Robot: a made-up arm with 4 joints.
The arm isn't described. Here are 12 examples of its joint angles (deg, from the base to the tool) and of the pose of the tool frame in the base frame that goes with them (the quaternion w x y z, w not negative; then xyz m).
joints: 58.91 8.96 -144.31 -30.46
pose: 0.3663 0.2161 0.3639 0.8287 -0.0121 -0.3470 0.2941
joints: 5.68 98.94 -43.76 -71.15
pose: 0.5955 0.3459 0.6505 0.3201 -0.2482 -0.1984 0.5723
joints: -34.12 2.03 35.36 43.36
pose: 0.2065 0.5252 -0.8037 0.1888 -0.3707 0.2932 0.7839
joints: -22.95 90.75 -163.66 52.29
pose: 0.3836 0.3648 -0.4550 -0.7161 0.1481 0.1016 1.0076
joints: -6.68 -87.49 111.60 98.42
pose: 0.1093 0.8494 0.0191 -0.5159 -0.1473 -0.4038 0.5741
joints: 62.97 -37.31 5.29 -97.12
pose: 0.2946 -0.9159 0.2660 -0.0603 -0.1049 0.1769 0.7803
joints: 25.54 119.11 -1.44 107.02
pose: 0.3892 -0.1786 -0.2818 0.8586 -0.3037 -0.0504 0.4847
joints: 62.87 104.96 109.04 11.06
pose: 0.8954 0.3452 -0.0468 -0.2774 -0.1225 0.5412 0.4234
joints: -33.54 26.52 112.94 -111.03
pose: 0.6979 -0.6838 0.0021 -0.2129 -0.3712 0.0547 1.0478
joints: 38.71 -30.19 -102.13 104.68
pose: 0.2840 -0.3720 -0.7784 0.4184 -0.0674 -0.0260 0.2727
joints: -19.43 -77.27 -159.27 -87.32
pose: 0.6766 0.2950 -0.2546 0.6248 0.1782 -0.1482 0.3570
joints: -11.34 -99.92 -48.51 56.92
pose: 0.0419 0.1711 -0.9492 -0.2609 -0.0617 0.2002 0.8121
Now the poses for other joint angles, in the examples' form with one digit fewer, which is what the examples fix.
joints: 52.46 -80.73 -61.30 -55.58
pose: 0.258 0.773 -0.516 0.263 -0.102 0.313 0.493
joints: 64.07 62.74 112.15 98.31
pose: 0.950 -0.143 0.103 -0.258 0.140 0.366 0.518
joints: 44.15 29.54 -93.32 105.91
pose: 0.136 -0.081 -0.655 0.739 -0.081 -0.139 0.336
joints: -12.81 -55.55 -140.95 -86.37
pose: 0.653 0.300 -0.115 0.686 0.142 -0.150 0.358
